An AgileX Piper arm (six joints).
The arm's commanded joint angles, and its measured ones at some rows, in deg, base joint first. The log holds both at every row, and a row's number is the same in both.
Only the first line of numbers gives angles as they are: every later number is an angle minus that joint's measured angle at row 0.
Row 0, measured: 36.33, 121.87, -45.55, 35.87, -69.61, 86.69
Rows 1 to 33, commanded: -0.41, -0.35, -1.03, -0.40, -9.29, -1.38; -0.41, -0.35, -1.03, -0.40, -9.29, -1.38; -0.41, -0.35, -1.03, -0.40, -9.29, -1.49; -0.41, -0.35, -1.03, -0.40, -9.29, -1.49; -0.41, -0.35, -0.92, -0.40, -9.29, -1.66; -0.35, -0.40, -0.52, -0.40, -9.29, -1.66; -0.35, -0.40, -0.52, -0.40, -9.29, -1.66; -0.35, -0.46, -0.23, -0.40, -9.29, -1.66; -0.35, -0.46, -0.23, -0.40, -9.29, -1.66; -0.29, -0.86, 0.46, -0.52, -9.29, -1.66; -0.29, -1.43, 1.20, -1.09, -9.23, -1.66; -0.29, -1.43, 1.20, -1.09, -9.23, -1.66; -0.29, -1.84, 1.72, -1.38, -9.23, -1.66; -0.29, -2.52, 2.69, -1.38, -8.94, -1.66; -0.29, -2.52, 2.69, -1.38, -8.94, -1.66; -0.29, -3.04, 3.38, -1.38, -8.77, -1.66; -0.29, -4.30, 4.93, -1.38, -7.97, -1.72; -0.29, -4.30, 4.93, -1.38, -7.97, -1.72; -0.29, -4.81, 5.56, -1.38, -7.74, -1.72; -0.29, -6.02, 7.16, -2.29, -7.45, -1.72; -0.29, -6.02, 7.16, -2.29, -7.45, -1.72; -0.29, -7.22, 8.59, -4.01, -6.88, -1.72; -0.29, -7.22, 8.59, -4.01, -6.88, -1.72; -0.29, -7.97, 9.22, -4.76, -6.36, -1.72; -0.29, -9.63, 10.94, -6.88, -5.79, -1.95; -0.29, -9.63, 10.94, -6.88, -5.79, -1.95; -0.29, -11.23, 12.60, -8.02, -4.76, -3.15; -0.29, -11.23, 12.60, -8.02, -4.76, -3.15; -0.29, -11.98, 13.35, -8.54, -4.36, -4.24; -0.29, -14.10, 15.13, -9.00, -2.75, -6.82; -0.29, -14.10, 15.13, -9.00, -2.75, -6.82; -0.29, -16.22, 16.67, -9.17, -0.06, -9.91; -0.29, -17.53, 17.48, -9.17, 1.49, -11.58
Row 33, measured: 0.00, -14.21, 15.81, -8.14, 0.63, -6.42
